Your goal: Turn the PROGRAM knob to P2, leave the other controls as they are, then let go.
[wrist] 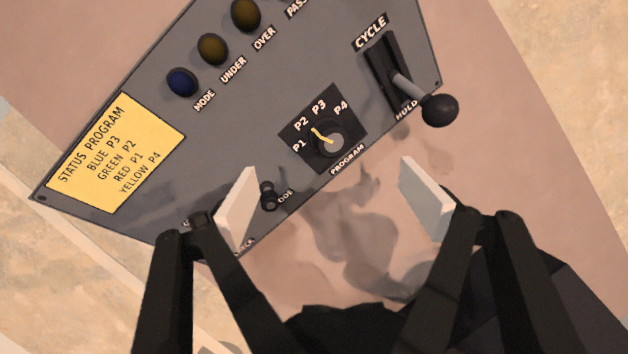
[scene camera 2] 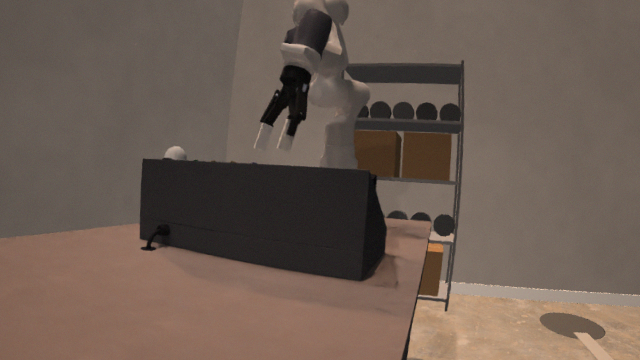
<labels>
The gripper shows in the wrist view and in scene camera 2. One and the same spot on the gripper: (scene camera 2: 297, 105) is (wrist: 155, 265).
</labels>
